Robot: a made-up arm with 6 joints.
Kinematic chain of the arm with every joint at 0, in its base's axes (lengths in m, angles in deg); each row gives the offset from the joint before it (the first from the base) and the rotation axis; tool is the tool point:
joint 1: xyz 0 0 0.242 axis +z
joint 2: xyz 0 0.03 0 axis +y
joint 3: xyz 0 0 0.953 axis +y
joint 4: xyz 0 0 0.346 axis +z
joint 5: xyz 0 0 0 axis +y
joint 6: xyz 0 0 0.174 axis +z
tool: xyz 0 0 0
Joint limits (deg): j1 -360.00..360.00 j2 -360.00..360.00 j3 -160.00..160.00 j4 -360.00..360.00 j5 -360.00..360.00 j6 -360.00..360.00
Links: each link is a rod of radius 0.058 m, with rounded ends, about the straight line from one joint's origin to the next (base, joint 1, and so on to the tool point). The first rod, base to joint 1, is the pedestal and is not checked.
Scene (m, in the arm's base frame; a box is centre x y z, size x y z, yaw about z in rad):
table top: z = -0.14
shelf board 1: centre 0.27 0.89 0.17 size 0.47 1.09 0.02 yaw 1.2
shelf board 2: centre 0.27 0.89 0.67 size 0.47 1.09 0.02 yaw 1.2
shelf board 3: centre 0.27 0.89 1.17 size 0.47 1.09 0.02 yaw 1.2
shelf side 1: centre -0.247 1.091 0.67 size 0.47 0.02 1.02 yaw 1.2
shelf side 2: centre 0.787 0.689 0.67 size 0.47 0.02 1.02 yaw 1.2
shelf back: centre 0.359 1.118 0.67 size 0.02 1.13 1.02 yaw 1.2
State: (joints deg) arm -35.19 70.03 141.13 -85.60 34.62 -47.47
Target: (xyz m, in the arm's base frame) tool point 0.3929 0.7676 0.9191
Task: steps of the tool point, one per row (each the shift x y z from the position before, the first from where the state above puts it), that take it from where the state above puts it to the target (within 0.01 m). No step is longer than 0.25 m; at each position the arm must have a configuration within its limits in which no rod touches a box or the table.
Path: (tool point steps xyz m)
1: 0.1174 0.1207 0.0932
2: 0.0726 0.1543 0.1031
3: 0.0163 0.1700 0.1109
4: -0.0438 0.1625 0.1163
5: -0.0983 0.1316 0.1182
6: -0.1373 0.0799 0.1157
7: -0.1527 0.0151 0.1089
8: 0.0523 0.1210 0.0128
9: 0.0463 0.1193 -0.0001
10: 0.0398 0.1158 -0.0127

